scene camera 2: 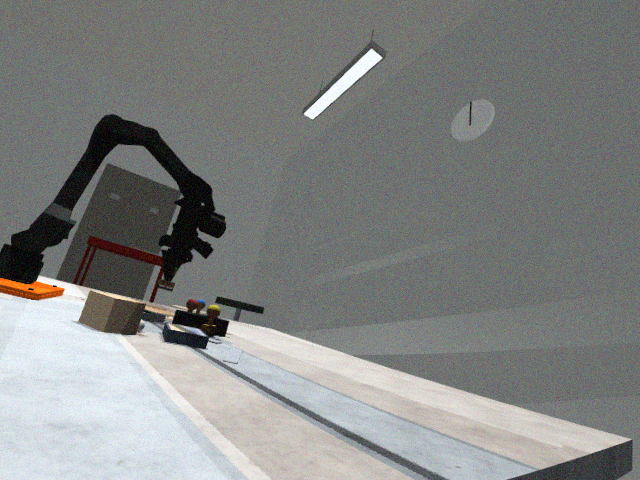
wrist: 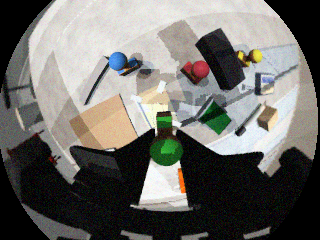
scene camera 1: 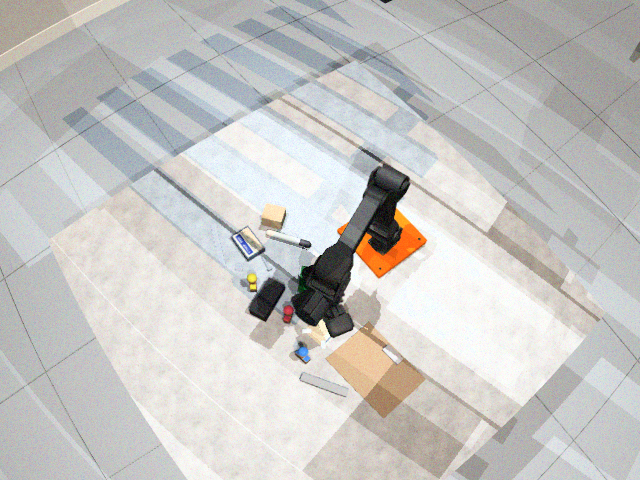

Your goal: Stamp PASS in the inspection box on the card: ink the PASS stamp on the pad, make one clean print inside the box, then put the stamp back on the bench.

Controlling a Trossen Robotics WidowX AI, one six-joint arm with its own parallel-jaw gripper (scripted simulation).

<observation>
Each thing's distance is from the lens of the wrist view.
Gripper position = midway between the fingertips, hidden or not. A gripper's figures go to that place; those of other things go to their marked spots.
gripper (wrist: 165, 132): 0.10 m
green-knobbed stamp (wrist: 166, 149): 0.06 m
cardboard sheet (wrist: 106, 127): 0.25 m
black block (wrist: 215, 48): 0.19 m
The marked spots on the green-knobbed stamp and the black block are 0.18 m apart.
</observation>
